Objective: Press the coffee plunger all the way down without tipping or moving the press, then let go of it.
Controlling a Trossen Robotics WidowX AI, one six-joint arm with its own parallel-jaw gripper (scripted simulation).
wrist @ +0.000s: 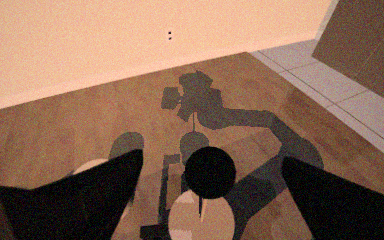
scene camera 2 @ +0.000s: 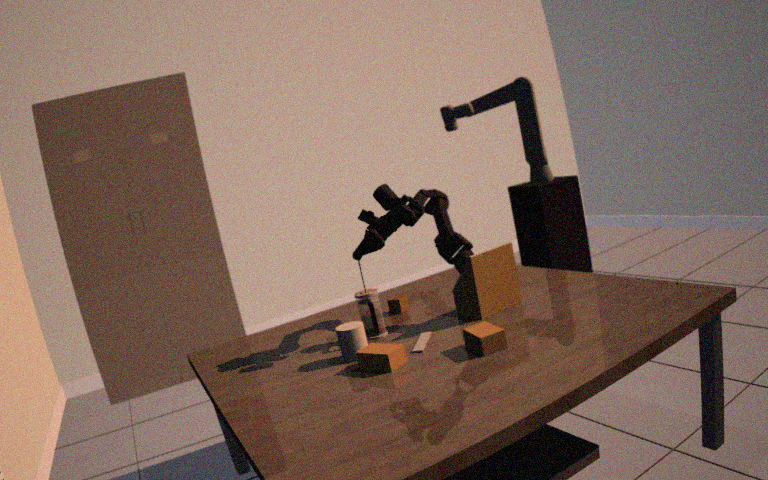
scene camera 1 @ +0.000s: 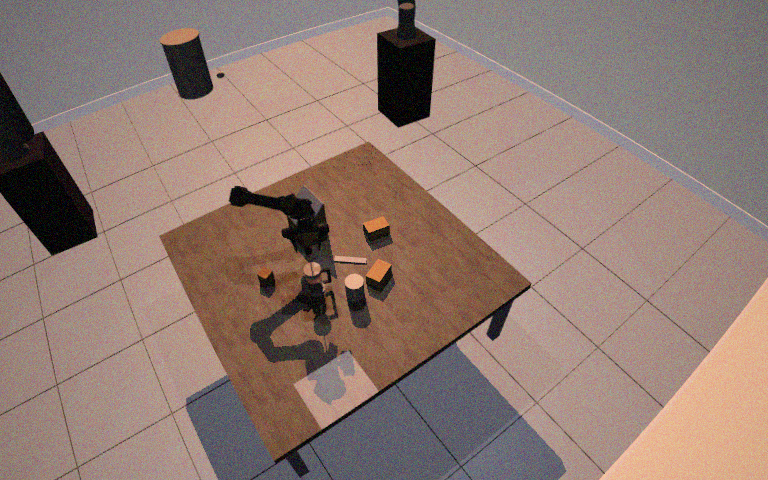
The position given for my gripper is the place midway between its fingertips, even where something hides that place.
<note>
My gripper (scene camera 2: 355, 254) is open, with nothing in its grasp. Further things: a coffee press (scene camera 2: 368, 304).
My gripper is seen too in the wrist view (wrist: 212, 160).
</note>
